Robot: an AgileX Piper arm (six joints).
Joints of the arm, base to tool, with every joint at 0 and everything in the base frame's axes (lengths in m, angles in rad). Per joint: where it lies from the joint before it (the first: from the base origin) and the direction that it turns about. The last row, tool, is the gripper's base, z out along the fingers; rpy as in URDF.
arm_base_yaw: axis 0 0 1 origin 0.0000 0.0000 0.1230
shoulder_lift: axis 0 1 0 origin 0.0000 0.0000 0.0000
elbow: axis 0 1 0 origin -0.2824 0.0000 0.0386
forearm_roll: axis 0.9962 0 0.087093 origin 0.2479 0.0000 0.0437
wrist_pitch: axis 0 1 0 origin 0.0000 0.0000 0.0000
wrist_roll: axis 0.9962 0 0.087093 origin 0.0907 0.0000 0.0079
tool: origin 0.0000 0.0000 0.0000 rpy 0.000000 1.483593 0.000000
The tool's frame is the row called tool.
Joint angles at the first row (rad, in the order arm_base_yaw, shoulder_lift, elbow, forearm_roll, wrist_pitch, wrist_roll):
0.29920, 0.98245, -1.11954, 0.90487, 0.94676, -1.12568
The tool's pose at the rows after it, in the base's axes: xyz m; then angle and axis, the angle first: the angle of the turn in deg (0 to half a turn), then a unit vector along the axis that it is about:
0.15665, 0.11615, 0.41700, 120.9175, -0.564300, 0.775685, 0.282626
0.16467, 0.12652, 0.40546, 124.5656, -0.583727, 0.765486, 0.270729
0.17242, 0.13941, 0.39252, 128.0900, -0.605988, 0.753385, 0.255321
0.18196, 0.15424, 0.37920, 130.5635, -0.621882, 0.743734, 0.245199
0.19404, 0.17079, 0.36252, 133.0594, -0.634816, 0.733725, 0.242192
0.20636, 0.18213, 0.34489, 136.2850, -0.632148, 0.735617, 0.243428
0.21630, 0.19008, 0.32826, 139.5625, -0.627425, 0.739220, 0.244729
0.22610, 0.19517, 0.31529, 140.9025, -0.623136, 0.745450, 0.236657
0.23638, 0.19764, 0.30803, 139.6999, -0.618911, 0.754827, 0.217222
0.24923, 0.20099, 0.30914, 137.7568, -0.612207, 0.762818, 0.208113
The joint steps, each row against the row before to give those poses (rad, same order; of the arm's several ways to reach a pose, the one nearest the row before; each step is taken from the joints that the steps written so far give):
0.04147, 0.03101, -0.00001, -0.02111, 0.00000, -0.01098
0.04803, 0.04607, -0.00002, -0.04942, -0.00193, -0.00354
0.05811, 0.05091, 0.00003, -0.05696, -0.01429, -0.00253
0.05316, 0.05861, 0.00000, -0.03411, -0.03429, -0.00903
0.04067, 0.07352, 0.00003, -0.00425, -0.03432, -0.03047
0.01452, 0.06969, -0.00050, -0.00003, -0.01377, -0.00647
0.00604, 0.05975, 0.00003, -0.00211, -0.00229, -0.00003
0.00219, 0.04627, -0.00001, -0.00930, -0.02654, -0.00217
-0.00001, 0.02981, -0.00168, -0.01821, -0.05958, -0.00160
-0.00755, 0.03388, -0.03418, 0.00010, -0.03738, -0.00071

